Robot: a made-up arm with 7 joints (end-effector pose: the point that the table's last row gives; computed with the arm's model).
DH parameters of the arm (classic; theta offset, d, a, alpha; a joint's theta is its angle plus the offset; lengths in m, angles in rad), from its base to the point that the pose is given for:
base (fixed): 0 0.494 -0.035 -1.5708
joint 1: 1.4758 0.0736 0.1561 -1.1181
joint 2: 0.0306 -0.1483 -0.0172 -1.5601
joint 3: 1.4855 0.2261 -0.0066 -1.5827
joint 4: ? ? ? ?
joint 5: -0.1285 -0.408 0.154 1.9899
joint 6: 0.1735 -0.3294 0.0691 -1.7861
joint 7: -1.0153 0 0.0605 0
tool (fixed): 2.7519 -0.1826 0 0
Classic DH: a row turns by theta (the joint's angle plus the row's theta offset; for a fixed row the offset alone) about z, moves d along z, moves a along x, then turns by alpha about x.
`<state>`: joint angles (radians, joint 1 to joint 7).
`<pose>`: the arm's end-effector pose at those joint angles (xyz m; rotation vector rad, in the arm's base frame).
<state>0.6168 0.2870 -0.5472 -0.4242 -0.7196 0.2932 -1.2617</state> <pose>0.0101 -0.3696 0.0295 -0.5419 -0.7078 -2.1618</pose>
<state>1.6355 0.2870 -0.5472 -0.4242 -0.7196 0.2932 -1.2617</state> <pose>-0.4069 -0.3696 0.2120 -1.4685 -0.1286 -1.5608</pose>
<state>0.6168 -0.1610 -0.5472 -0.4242 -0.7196 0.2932 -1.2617</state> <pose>0.0079 -0.2574 -0.0838 -0.2258 -0.3732 -2.4810</pose>
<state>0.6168 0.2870 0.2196 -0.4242 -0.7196 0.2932 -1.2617</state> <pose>0.2902 -0.3499 0.1876 0.2311 -1.2307 -1.9237</pose>
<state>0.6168 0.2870 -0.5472 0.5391 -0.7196 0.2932 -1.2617</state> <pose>0.0194 0.0291 0.0356 0.0844 0.1988 -1.9155</pose>
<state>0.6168 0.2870 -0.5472 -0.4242 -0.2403 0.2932 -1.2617</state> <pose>0.1878 -0.3466 0.0495 -0.5140 -0.7457 -1.6677</pose>
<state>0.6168 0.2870 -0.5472 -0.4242 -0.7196 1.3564 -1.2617</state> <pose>-0.1022 -0.3130 0.1491 -1.8521 -0.7287 -2.2365</pose>
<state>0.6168 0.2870 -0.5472 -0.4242 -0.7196 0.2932 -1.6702</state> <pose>0.0317 -0.3801 0.0342 -0.4236 -0.8788 -2.5370</pose>
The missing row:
joint 4: -0.9129 -0.0002 -0.3134 1.3934
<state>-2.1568 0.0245 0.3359 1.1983 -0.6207 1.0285 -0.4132</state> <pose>0.0686 0.0531 0.8040 -0.7524 3.0218 -0.1061</pose>
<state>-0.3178 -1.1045 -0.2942 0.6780 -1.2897 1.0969 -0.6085</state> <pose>0.1989 0.3176 0.2898 1.3546 0.3304 -0.8840</pose>
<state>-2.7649 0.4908 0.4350 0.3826 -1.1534 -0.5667 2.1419</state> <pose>-0.4428 -0.0696 0.8207 1.6898 0.8312 0.5825</pose>
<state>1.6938 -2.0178 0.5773 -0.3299 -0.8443 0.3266 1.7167</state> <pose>-0.4816 -0.1172 -0.0160 -0.4631 -0.1058 -1.1398</pose>
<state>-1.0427 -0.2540 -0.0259 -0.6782 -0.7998 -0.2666 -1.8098</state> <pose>0.3775 -0.4176 0.7710 -2.4803 0.6395 0.8657</pose>
